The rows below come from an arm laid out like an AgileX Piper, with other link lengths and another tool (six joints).
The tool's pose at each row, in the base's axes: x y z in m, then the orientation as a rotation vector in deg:
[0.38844, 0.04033, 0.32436, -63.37, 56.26, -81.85]
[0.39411, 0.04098, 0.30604, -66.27, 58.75, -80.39]
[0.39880, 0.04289, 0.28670, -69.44, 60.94, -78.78]
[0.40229, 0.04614, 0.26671, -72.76, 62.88, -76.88]
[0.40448, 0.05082, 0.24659, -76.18, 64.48, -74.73]
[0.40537, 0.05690, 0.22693, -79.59, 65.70, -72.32]
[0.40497, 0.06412, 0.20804, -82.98, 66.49, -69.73]
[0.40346, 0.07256, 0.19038, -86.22, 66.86, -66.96]
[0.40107, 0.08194, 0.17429, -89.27, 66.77, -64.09]
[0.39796, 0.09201, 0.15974, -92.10, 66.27, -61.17]
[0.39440, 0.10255, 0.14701, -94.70, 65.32, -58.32]
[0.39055, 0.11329, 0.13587, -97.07, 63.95, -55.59]
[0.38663, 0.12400, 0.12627, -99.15, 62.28, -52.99]
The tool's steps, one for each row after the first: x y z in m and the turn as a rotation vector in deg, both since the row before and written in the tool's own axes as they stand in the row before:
[-0.00319, 0.01889, 0.00108, -3.51, -0.43, -0.12]
[-0.00456, 0.01943, 0.00109, -3.51, -0.72, -0.29]
[-0.00602, 0.01962, 0.00106, -3.49, -1.02, -0.30]
[-0.00752, 0.01933, 0.00106, -3.39, -1.33, -0.34]
[-0.00893, 0.01853, 0.00109, -3.21, -1.63, -0.32]
[-0.01005, 0.01752, 0.00109, -2.99, -1.91, -0.38]
[-0.01120, 0.01608, 0.00116, -2.71, -2.16, -0.36]
[-0.01202, 0.01437, 0.00129, -2.37, -2.38, -0.38]
[-0.01258, 0.01275, 0.00143, -2.04, -2.55, -0.40]
[-0.01285, 0.01086, 0.00161, -1.67, -2.67, -0.50]
[-0.01288, 0.00922, 0.00182, -1.31, -2.74, -0.62]
[-0.01264, 0.00762, 0.00208, -0.97, -2.76, -0.66]

